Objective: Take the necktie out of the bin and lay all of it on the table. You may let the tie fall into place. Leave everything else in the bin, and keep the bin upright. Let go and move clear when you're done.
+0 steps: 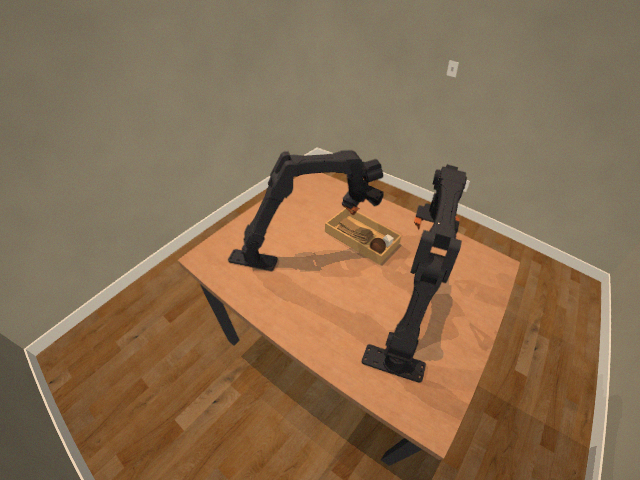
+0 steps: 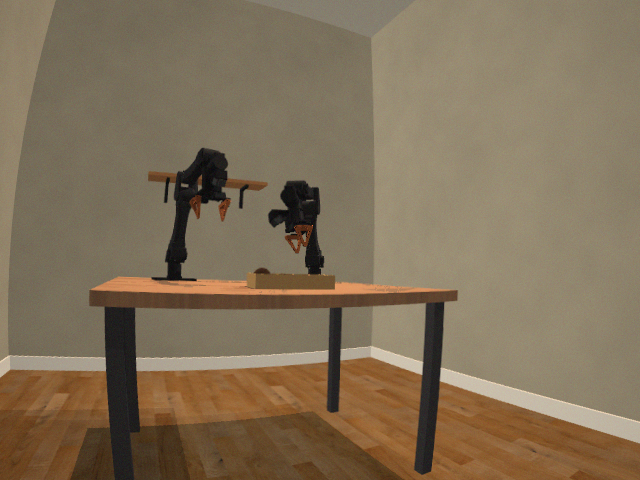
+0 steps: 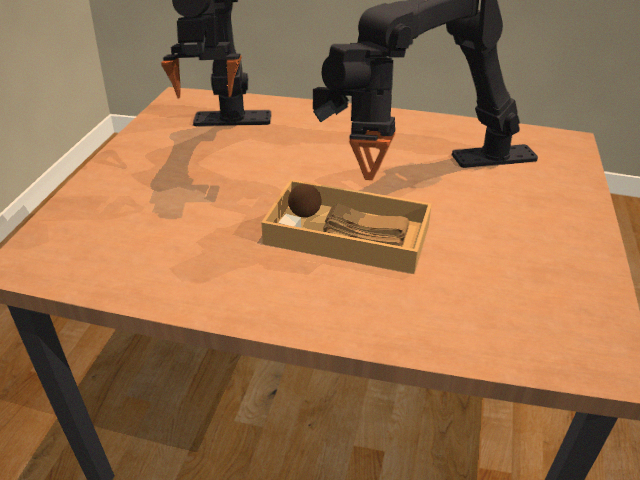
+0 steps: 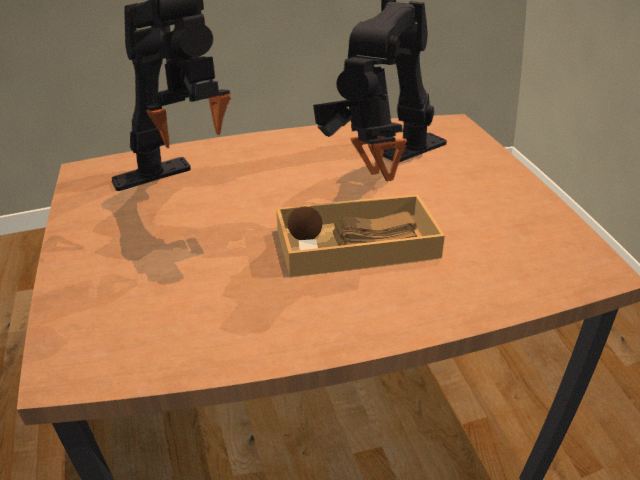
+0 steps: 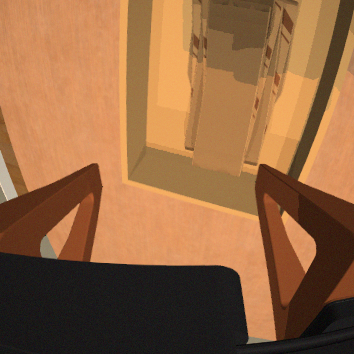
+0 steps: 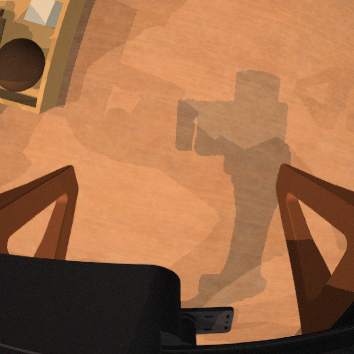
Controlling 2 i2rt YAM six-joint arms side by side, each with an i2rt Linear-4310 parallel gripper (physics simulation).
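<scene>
The brown necktie [image 1: 363, 232] [image 3: 368, 223] [image 4: 379, 224] [image 5: 225, 110] lies folded in a flat stack in the upright wooden bin [image 1: 356, 246] [image 2: 294, 281] [image 3: 336, 249] [image 4: 361, 258] [image 5: 137, 100]. It fills the end of the bin away from the ball. My left gripper [image 3: 369, 178] [image 4: 382, 176] [image 5: 178, 174] is open and empty, pointing down. It hangs above the bin's edge near the tie's end, touching nothing. My right gripper [image 2: 210, 219] [image 3: 204, 96] [image 4: 192, 140] [image 6: 176, 175] is open and empty, high above the table, well to one side of the bin.
A dark brown ball [image 1: 377, 244] [image 3: 305, 200] [image 4: 305, 223] [image 6: 21, 65] and a small white block [image 3: 289, 221] [image 4: 308, 244] [image 6: 45, 11] sit at the bin's other end. The bin's low walls surround them and the tie. Arm shadows fall across the table [image 3: 491, 289].
</scene>
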